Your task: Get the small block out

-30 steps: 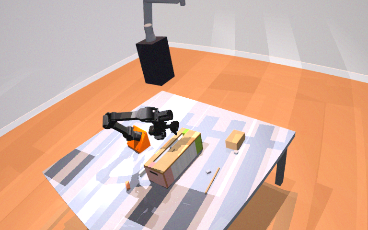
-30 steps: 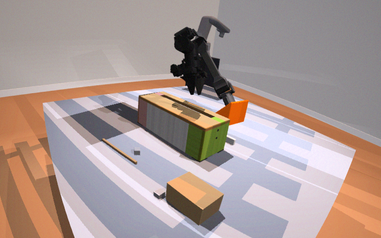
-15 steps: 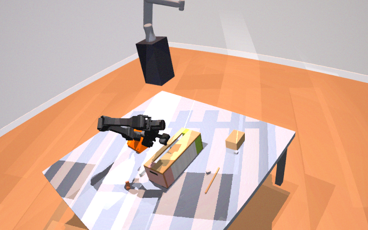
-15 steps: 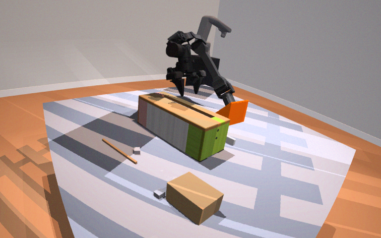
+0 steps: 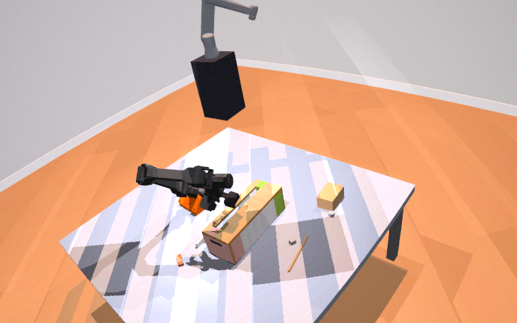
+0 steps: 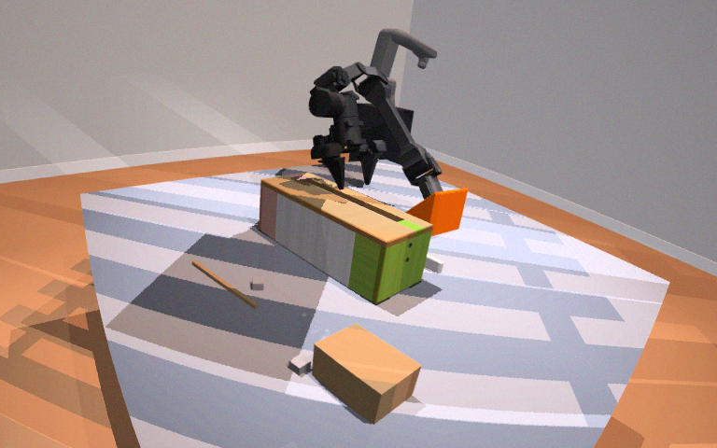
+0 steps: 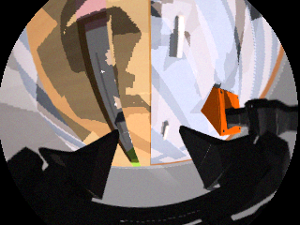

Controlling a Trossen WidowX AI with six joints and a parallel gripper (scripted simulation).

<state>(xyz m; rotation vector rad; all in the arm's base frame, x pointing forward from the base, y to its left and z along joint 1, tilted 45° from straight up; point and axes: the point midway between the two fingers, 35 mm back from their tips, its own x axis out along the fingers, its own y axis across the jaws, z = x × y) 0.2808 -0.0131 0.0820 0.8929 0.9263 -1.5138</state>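
The grey block is 4 cm ahead of my gripper tip, 3 cm to the left of it and 5 cm below it. The rest, counted from my gripper tip: long wooden box: 3 cm ahead, 2 cm to the left, 8 cm below; then thin wooden stick: 34 cm ahead, 14 cm below; then orange block: 9 cm behind, 27 cm to the right, 13 cm below.
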